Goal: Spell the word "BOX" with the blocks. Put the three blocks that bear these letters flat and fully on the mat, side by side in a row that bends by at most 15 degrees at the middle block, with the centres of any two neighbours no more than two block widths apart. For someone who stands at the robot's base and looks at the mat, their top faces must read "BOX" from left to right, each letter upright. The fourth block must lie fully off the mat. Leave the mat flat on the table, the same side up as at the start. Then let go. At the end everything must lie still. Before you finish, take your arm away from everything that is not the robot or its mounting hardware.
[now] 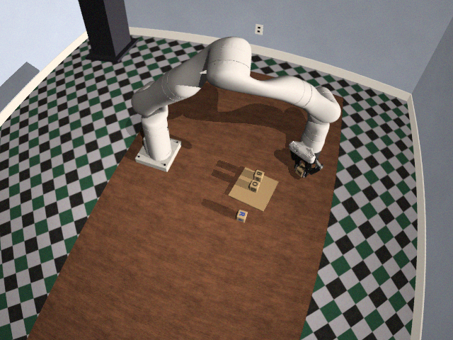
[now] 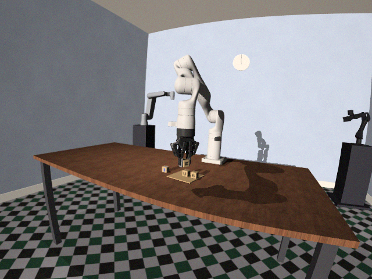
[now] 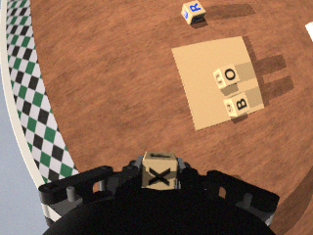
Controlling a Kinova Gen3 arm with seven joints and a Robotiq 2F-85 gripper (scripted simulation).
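Now: hand 150 mm past the tan mat, 50 mm to the left of it and 120 mm above it.
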